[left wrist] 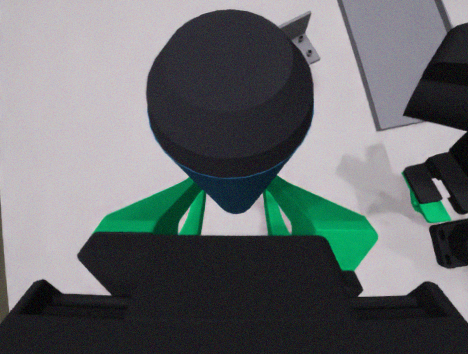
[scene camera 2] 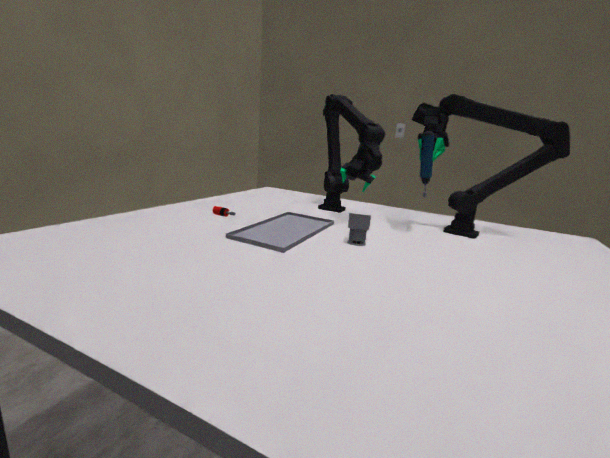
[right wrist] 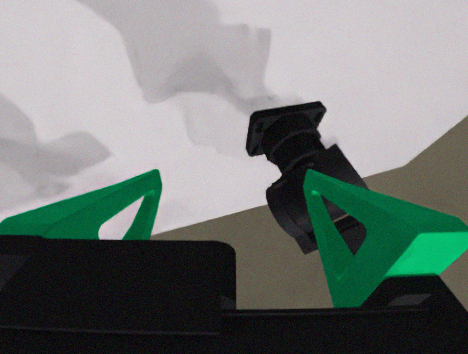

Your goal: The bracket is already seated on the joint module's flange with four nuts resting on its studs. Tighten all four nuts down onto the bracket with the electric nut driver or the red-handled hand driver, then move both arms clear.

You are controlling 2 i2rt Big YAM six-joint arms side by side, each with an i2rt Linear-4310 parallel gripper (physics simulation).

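Frame: origin at the left arm's base, x ahead, y left, z up, level; millimetres.
Where they show: left gripper, fingertip midpoint: (scene camera 2: 426, 160); right gripper, fingertip midpoint: (left wrist: 455, 199) (scene camera 2: 353, 187) (right wrist: 232, 177); left arm's base, link origin: (scene camera 2: 460, 233); right arm's base, link origin: (left wrist: 461, 240) (scene camera 2: 331, 209) (right wrist: 281, 127).
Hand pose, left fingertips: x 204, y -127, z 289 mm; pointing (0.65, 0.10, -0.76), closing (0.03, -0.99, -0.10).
Note:
Each offset is from my left fingertips to the top centre of the thing.
The electric nut driver @[103 mm up, 5 mm back, 1 mm left] (scene camera 2: 426, 157) (left wrist: 230, 95), blue with a dark end cap, hangs nearly upright with its thin bit pointing down, high above the table. My left gripper (scene camera 2: 432, 149) (left wrist: 234, 177) is shut on it. The grey bracket (scene camera 2: 359, 221) (left wrist: 298, 26) stands on the dark joint module @[215 mm down, 275 mm ahead, 94 mm right] (scene camera 2: 357, 237), apart from the driver's bit. In the left wrist view two dark nuts or studs show on the bracket; the driver hides the rest. My right gripper (scene camera 2: 356, 181) (right wrist: 232, 177) is open and empty above the table. The red-handled hand driver @[255 mm down, 418 mm ahead, 635 mm right] (scene camera 2: 220, 211) lies at the left.
A grey tray (scene camera 2: 255, 244) (left wrist: 367, 97) lies between the hand driver and the joint module. The right arm's base (scene camera 2: 332, 205) stands behind the tray. The left arm's base (scene camera 2: 461, 230) (right wrist: 286, 127) stands at the right, near the table's back edge.

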